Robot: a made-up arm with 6 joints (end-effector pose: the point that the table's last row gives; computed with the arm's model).
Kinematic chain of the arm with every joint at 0, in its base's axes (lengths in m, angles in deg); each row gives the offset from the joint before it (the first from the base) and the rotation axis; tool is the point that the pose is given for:
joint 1: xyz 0 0 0.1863 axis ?
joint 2: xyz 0 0.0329 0 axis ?
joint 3: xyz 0 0 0.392 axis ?
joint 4: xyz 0 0 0.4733 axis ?
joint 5: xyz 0 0 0 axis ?
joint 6: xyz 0 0 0.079 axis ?
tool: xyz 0 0 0
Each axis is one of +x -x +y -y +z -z.
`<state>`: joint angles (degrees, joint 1 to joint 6).
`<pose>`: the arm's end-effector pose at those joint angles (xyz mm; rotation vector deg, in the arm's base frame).
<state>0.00 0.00 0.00 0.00 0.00 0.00</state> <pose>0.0 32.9 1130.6 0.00 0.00 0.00</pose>
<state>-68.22 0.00 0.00 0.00 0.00 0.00</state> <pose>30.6 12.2 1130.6 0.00 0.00 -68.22</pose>
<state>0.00 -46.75 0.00 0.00 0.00 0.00</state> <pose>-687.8 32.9 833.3 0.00 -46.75 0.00</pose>
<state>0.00 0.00 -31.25 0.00 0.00 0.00</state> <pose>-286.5 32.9 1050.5 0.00 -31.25 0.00</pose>
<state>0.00 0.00 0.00 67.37 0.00 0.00</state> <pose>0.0 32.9 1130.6 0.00 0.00 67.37</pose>
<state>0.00 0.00 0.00 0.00 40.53 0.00</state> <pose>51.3 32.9 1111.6 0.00 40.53 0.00</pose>
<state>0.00 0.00 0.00 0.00 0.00 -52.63</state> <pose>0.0 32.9 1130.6 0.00 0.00 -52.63</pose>
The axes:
joint 1: +z
joint 2: +y
joint 3: +y
joint 4: +z
joint 5: +y
joint 6: +z

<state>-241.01 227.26 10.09 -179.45 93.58 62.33</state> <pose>281.9 -575.1 -398.8 -126.63 -68.06 -0.16</pose>
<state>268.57 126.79 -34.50 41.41 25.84 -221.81</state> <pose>34.3 -858.0 -96.0 97.24 -77.03 69.48</pose>
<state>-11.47 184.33 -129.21 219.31 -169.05 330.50</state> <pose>304.1 -18.4 12.2 -124.63 -63.29 40.77</pose>
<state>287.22 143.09 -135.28 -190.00 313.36 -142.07</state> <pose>129.4 -340.1 387.8 47.74 28.70 -41.92</pose>
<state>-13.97 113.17 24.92 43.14 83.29 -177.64</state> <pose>642.1 -70.5 -365.3 -123.77 43.03 43.45</pose>
